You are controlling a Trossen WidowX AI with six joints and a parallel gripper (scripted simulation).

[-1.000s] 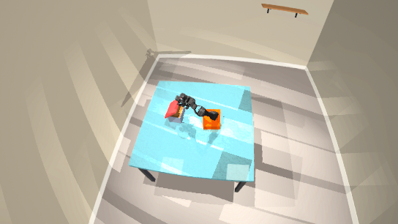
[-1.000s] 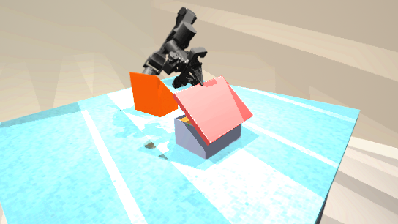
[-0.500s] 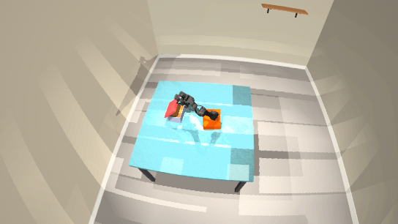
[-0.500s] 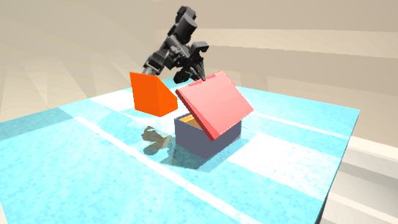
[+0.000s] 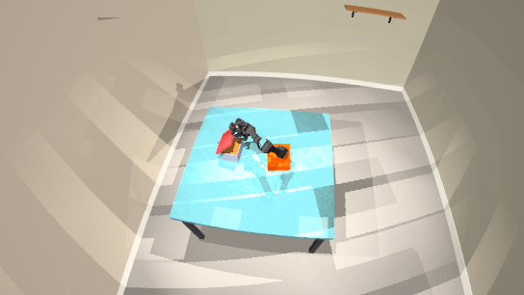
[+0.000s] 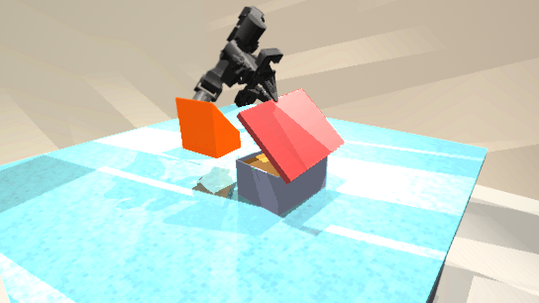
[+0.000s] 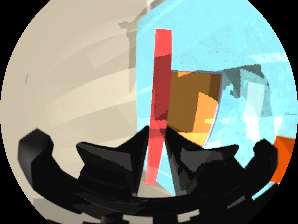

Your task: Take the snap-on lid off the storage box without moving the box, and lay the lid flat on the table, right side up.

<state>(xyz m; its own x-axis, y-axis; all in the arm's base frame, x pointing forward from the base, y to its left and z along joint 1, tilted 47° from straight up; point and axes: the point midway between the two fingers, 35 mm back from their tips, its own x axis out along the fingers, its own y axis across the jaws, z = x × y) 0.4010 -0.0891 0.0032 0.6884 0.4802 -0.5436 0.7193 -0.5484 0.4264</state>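
Right now the red lid is 6 cm below my gripper tip and 6 cm ahead of it. The rest, counted from my gripper tip: grey storage box (19 cm below, 2 cm ahead).
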